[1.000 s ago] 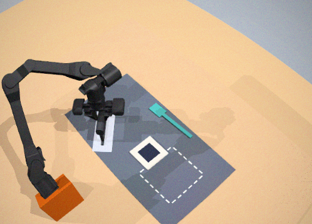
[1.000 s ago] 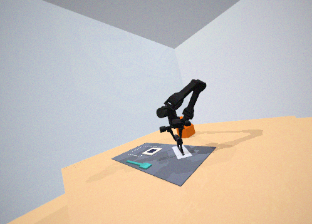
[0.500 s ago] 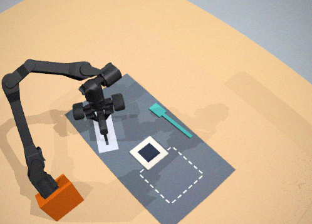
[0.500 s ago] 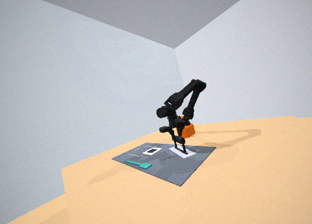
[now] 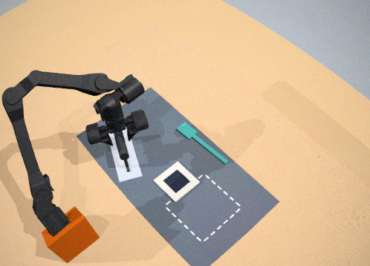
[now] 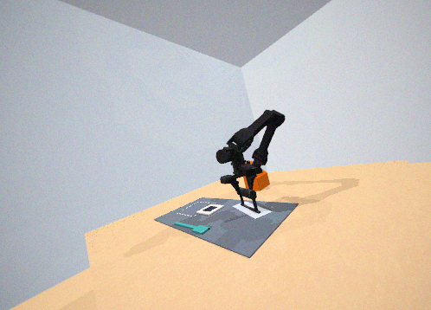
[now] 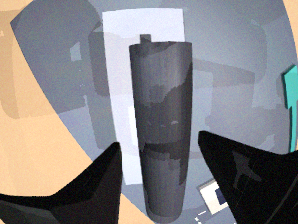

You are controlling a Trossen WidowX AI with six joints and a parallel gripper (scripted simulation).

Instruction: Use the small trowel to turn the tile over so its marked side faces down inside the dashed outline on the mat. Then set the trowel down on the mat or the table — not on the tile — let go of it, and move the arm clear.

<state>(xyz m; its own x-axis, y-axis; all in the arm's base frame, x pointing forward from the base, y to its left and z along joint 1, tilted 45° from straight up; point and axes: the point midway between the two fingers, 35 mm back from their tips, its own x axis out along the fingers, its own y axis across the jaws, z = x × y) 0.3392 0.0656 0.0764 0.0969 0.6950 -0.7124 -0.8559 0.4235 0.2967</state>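
My gripper tip is 160 mm to the left of the grey mat, 80 mm above it and 60 mm short of it. From my gripper tip the other things lie so: tile (200 mm to the right, 60 mm below, 30 mm ahead); then teal trowel (200 mm ahead, 160 mm to the right, 60 mm below).
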